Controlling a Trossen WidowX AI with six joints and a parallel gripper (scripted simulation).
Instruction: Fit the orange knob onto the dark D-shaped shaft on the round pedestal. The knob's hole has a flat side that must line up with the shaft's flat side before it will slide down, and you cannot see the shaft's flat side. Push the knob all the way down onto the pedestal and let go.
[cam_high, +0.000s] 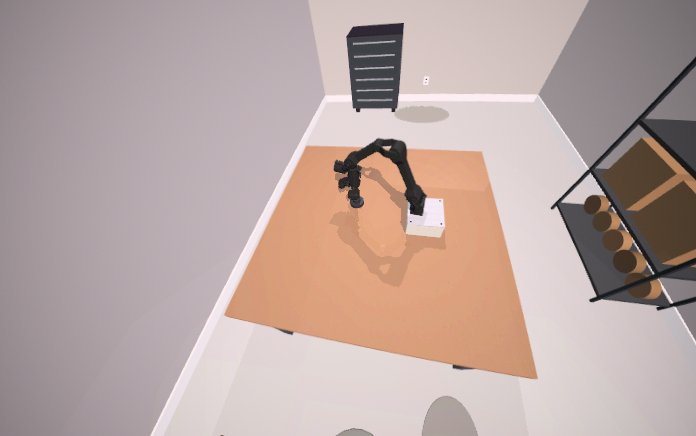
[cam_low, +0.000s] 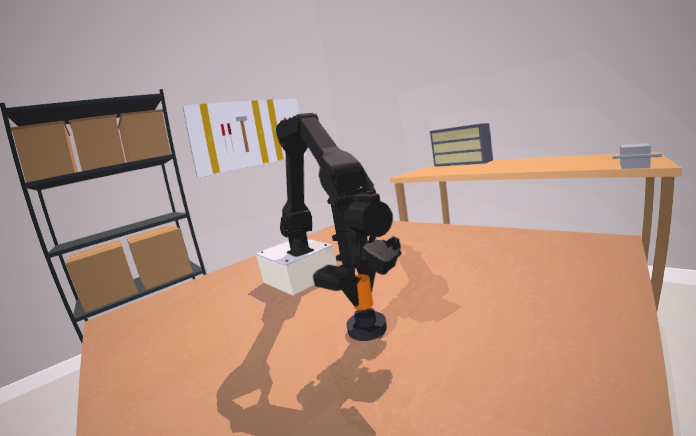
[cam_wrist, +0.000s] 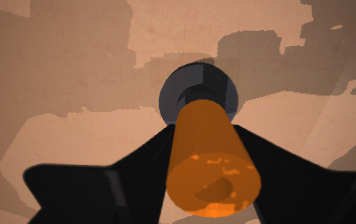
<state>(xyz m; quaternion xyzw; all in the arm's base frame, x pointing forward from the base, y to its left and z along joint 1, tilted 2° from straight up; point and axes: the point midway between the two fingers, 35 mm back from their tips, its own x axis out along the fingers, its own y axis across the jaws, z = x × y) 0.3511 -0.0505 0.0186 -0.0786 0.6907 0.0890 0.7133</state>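
Right now my gripper tip is 20 mm below the orange knob. From my gripper tip the other things lie so: dark round pedestal: 40 mm below.
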